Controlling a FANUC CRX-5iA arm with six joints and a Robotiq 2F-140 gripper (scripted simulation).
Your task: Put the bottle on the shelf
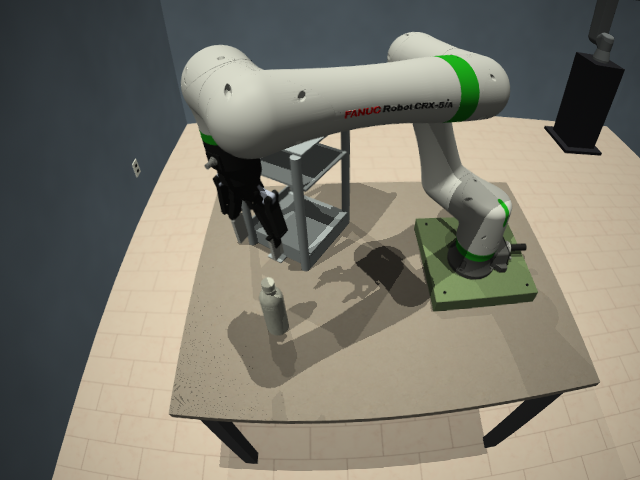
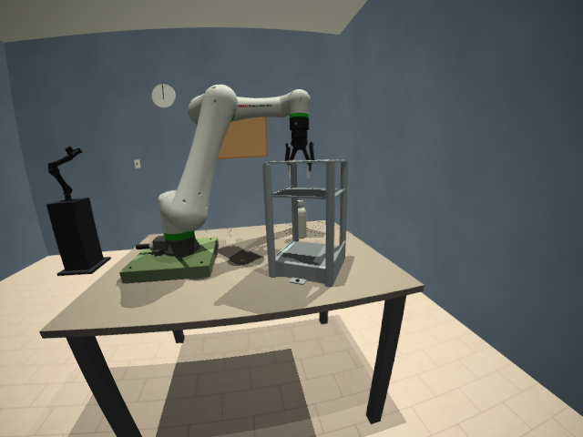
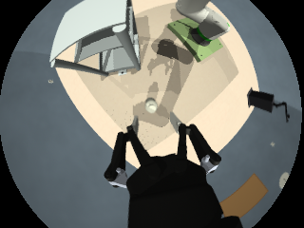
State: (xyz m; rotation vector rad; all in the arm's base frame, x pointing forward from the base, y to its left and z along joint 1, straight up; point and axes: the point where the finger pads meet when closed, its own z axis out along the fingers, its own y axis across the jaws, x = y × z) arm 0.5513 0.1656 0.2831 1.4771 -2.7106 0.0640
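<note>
The pale grey bottle lies 200 mm below my hand. Round my hand: grey shelving unit 350 mm to the right, 130 mm below, 50 mm behind.
</note>
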